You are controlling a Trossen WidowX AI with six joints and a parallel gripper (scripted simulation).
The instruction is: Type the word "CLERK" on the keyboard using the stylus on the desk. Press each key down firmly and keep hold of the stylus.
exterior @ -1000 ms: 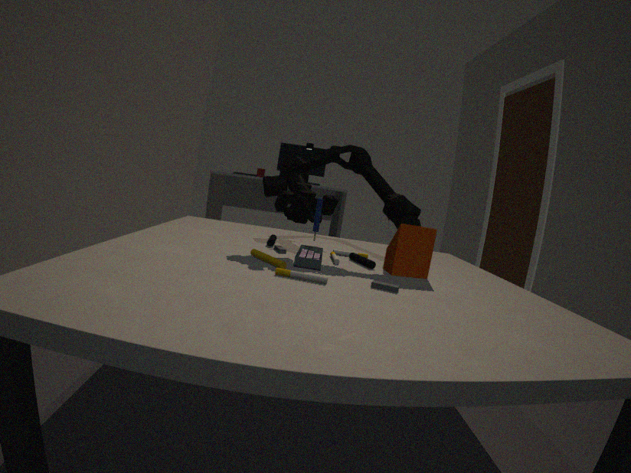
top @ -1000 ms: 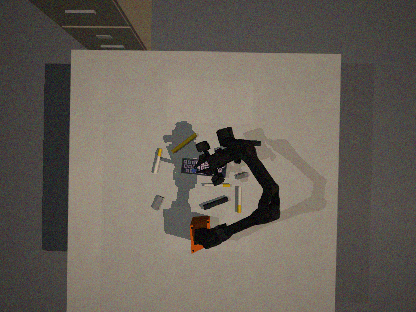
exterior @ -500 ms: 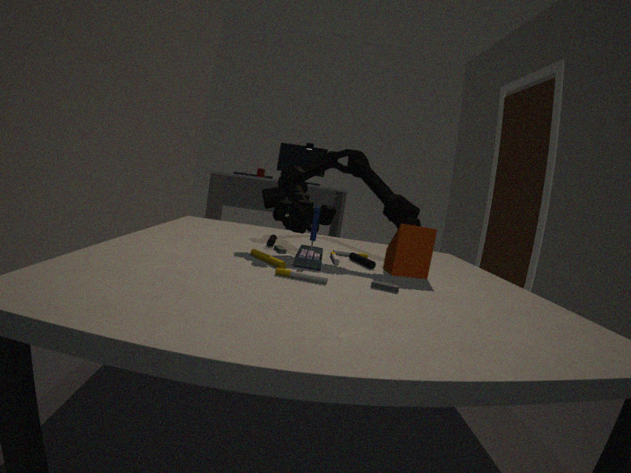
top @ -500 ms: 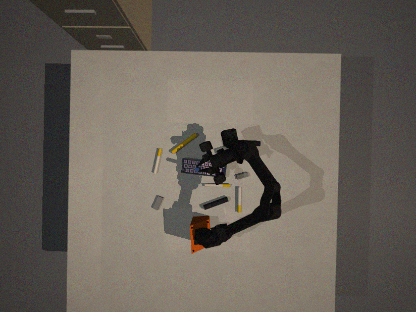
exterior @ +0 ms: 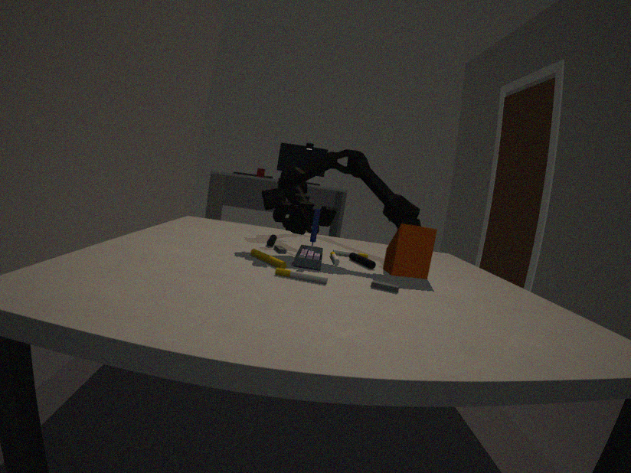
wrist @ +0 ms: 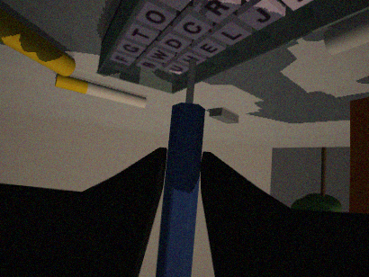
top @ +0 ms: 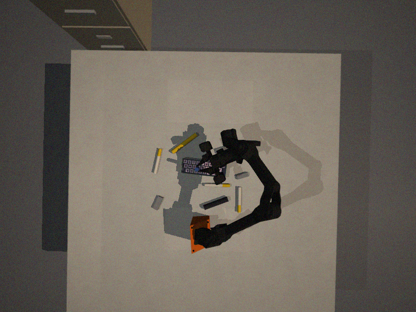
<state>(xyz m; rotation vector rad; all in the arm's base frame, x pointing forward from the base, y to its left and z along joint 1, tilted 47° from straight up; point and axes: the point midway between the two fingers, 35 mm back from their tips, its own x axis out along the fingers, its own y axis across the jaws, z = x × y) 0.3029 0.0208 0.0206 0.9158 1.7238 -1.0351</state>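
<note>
The olive-yellow bar lies 110 mm ahead of my gripper tip, 80 mm below it and 70 mm to the left of it. Round my gripper tip: grey stylus tip 50 mm below; then blue stylus 10 mm below.
</note>
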